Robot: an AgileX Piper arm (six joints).
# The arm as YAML. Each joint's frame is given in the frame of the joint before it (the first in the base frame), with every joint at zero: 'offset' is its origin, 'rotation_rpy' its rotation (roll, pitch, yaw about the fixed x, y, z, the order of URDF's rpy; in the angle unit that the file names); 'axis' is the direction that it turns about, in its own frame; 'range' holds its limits. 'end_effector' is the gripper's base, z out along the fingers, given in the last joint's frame.
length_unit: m
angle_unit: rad
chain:
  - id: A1
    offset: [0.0, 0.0, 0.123]
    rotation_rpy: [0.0, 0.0, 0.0]
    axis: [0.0, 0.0, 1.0]
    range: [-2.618, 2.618]
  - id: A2
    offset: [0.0, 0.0, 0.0]
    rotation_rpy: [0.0, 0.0, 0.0]
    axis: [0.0, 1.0, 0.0]
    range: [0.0, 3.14]
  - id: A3
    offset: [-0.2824, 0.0, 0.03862]
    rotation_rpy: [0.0, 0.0, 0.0]
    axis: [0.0, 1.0, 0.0]
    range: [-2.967, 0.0]
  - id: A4
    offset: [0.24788, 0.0, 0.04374]
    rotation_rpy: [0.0, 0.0, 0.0]
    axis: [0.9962, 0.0, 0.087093]
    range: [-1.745, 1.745]
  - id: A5
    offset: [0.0, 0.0, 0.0]
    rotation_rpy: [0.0, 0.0, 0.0]
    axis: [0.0, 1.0, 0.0]
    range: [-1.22, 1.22]
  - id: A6
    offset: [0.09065, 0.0, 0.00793]
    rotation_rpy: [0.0, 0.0, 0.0]
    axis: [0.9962, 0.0, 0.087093]
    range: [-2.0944, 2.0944]
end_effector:
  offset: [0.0, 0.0, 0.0]
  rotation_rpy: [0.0, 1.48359, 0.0]
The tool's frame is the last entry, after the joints.
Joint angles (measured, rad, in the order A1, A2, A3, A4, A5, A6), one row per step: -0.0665 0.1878 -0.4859 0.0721 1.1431 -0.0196; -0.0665 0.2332 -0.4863 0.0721 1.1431 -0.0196; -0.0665 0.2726 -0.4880 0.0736 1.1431 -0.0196; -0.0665 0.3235 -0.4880 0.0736 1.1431 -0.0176; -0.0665 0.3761 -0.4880 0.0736 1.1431 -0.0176; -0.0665 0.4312 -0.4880 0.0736 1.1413 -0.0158; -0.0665 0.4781 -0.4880 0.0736 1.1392 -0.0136; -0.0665 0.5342 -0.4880 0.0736 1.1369 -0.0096; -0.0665 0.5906 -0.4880 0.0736 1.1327 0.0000; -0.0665 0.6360 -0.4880 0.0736 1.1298 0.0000
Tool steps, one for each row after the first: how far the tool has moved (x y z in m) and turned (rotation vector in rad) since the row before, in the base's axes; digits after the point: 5 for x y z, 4 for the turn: 0.00644 -0.00043 -0.00093 0.0030 0.0449 0.0000; 0.00552 -0.00024 -0.00064 0.0039 0.0375 0.0005; 0.00714 -0.00048 -0.00180 0.0047 0.0508 -0.0015; 0.00727 -0.00048 -0.00224 0.0035 0.0525 0.0000; 0.00761 -0.00051 -0.00267 0.0046 0.0532 -0.0016; 0.00640 -0.00043 -0.00258 0.0042 0.0448 -0.0020; 0.00748 -0.00050 -0.00350 0.0055 0.0538 -0.0037; 0.00747 -0.00051 -0.00387 0.0077 0.0525 -0.0089; 0.00581 -0.00040 -0.00345 0.0028 0.0424 -0.0002
